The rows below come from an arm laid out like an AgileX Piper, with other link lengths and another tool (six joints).
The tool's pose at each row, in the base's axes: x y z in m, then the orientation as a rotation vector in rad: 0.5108 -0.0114 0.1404 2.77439 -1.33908 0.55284; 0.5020 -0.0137 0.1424 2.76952 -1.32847 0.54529; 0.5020 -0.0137 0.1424 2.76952 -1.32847 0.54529; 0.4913 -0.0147 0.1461 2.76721 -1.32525 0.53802; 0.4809 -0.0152 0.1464 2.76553 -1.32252 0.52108; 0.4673 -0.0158 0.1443 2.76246 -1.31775 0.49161; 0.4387 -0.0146 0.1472 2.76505 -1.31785 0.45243; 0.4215 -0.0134 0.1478 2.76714 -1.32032 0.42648; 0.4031 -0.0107 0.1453 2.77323 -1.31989 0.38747
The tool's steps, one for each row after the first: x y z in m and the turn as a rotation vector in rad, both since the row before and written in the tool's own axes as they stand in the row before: -0.0027 0.0079 -0.0042 -0.00987 0.00064 -0.00651; 0.0000 0.0000 0.0000 0.00000 0.00000 0.00000; -0.0042 0.0083 -0.0065 -0.00577 -0.00188 -0.00207; -0.0055 0.0082 -0.0033 -0.00922 -0.00713 -0.00219; -0.0081 0.0110 -0.0018 -0.01602 -0.01250 -0.00379; -0.0169 0.0208 -0.0105 -0.01391 -0.02129 -0.00175; -0.0110 0.0124 -0.0049 -0.00801 -0.01488 0.00036; -0.0137 0.0126 -0.0022 -0.01049 -0.02311 -0.00249
